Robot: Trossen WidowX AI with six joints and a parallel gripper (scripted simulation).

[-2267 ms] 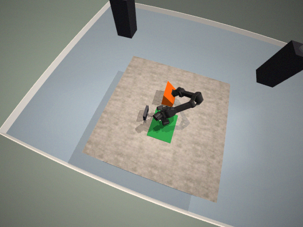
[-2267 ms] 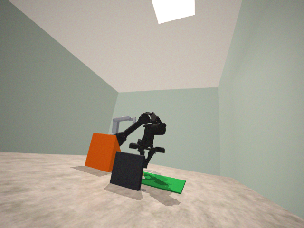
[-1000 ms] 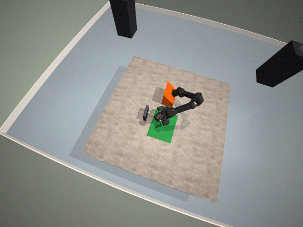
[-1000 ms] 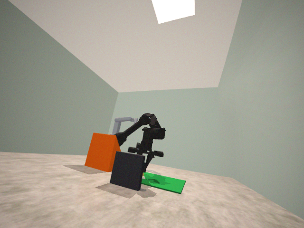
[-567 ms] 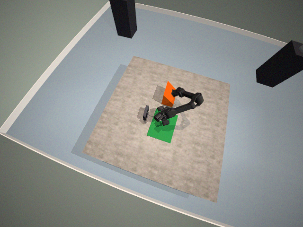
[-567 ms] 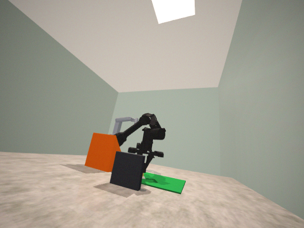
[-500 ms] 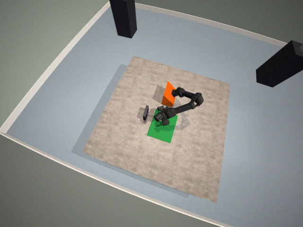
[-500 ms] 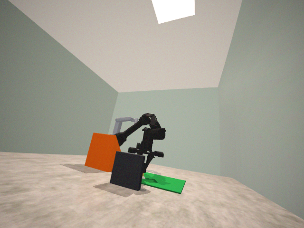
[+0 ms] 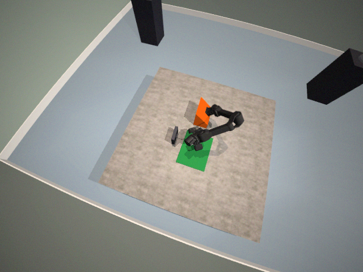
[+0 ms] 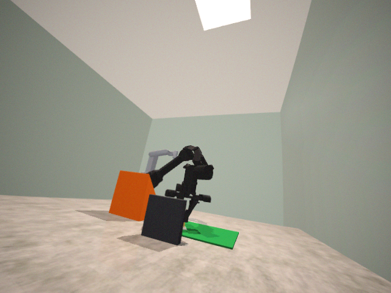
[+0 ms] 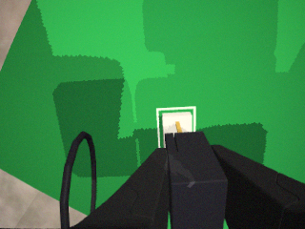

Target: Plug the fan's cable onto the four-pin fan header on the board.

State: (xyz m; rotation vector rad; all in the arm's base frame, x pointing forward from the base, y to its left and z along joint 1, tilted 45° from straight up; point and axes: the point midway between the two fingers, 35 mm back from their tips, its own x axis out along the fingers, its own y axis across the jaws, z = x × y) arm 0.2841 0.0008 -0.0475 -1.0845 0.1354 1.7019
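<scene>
My gripper tip is now 1 cm short of the dark plug, 1 cm to the left of it and 1 cm below it. Round my gripper tip: dark flat fan 16 cm to the right, 2 cm above; green board 5 cm ahead, 3 cm to the left, 5 cm below; white four-pin fan header 1 cm to the right, 4 cm below.
</scene>
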